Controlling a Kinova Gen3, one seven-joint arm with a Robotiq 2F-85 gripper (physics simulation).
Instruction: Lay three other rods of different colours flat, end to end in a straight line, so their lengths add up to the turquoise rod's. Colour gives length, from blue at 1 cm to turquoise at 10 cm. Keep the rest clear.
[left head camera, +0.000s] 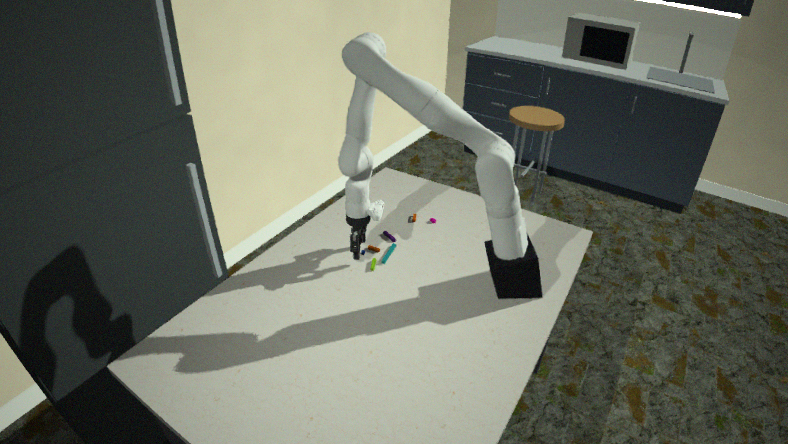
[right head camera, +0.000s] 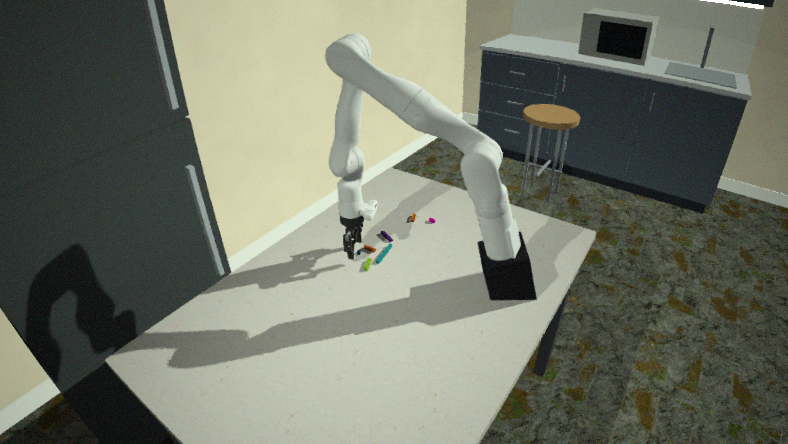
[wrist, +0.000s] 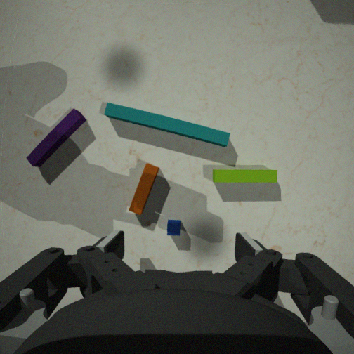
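Where they show: gripper, fingertip midpoint: (left head camera: 359, 250) (right head camera: 355, 250); arm's base, origin of the base link: (left head camera: 510, 249) (right head camera: 502, 249).
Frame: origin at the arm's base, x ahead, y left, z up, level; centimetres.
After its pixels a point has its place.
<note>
The long turquoise rod (left head camera: 389, 253) {x 37.0, y 3.7, z -12.4 cm} (right head camera: 384, 253) {x 37.1, y 3.8, z -12.4 cm} (wrist: 167, 124) lies flat on the table. A lime rod (left head camera: 373, 264) {x 38.6, y 11.3, z -12.2 cm} (right head camera: 367, 264) {x 38.6, y 11.4, z -12.2 cm} (wrist: 245, 176), an orange rod (left head camera: 373, 248) {x 42.7, y 4.0, z -12.3 cm} (right head camera: 369, 248) {x 42.7, y 4.0, z -12.3 cm} (wrist: 144, 189) and a purple rod (left head camera: 389, 236) {x 41.4, y -4.6, z -12.4 cm} (right head camera: 386, 236) {x 41.5, y -4.6, z -12.5 cm} (wrist: 56, 138) lie apart around it at different angles. A small blue rod (left head camera: 363, 252) {x 44.6, y 7.3, z -12.4 cm} (wrist: 173, 227) lies close to the orange rod's end. A second orange rod (left head camera: 414, 217) {x 38.9, y -18.9, z -12.1 cm} (right head camera: 413, 217) {x 38.9, y -18.9, z -12.1 cm} and a magenta rod (left head camera: 432, 220) {x 32.6, y -20.7, z -12.5 cm} (right head camera: 431, 220) {x 32.5, y -20.7, z -12.4 cm} lie farther back. My gripper (wrist: 179, 244) is open and empty, above the table beside the blue rod.
The pale table (left head camera: 308, 341) {x 38.2, y 46.2, z -13.2 cm} (right head camera: 297, 341) {x 37.6, y 46.5, z -13.2 cm} carries the black arm base (left head camera: 515, 275) {x -3.8, y 5.4, z -4.2 cm} (right head camera: 508, 275) {x -4.1, y 5.2, z -3.9 cm} on its right side. A dark tall cabinet (left head camera: 99, 182) (right head camera: 93, 182) and a cream wall stand along the left. A wooden stool (left head camera: 536, 118) (right head camera: 551, 116) stands on the floor behind.
</note>
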